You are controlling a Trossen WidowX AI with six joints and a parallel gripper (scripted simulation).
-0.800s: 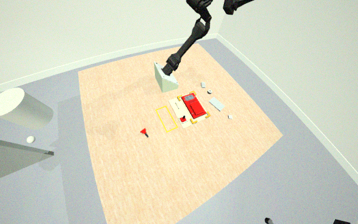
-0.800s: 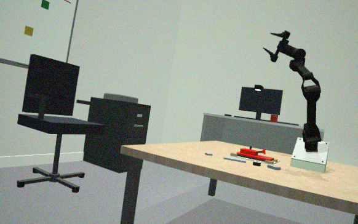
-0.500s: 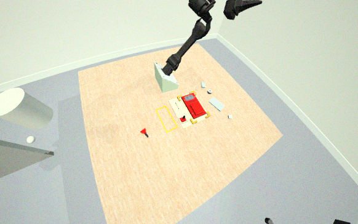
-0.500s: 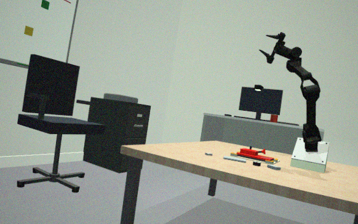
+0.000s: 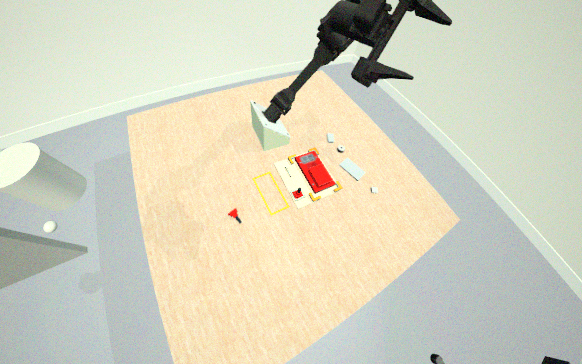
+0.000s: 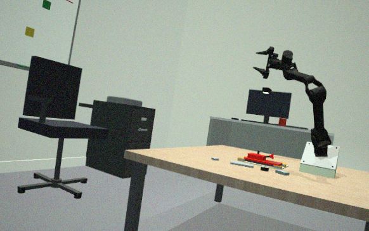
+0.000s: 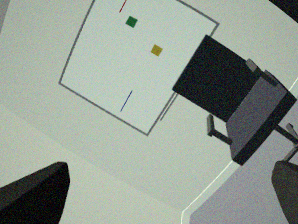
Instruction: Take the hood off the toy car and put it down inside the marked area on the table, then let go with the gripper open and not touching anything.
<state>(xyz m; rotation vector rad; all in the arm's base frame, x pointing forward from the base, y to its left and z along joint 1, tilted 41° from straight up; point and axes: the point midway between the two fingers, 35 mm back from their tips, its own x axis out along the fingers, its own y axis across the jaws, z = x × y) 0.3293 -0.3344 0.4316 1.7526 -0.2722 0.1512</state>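
Now: the hood 10 cm behind my gripper tip, 2 cm to the left of it and 57 cm below it. Also, from my gripper tip: wheel 17 cm behind, 25 cm to the left, 60 cm below.
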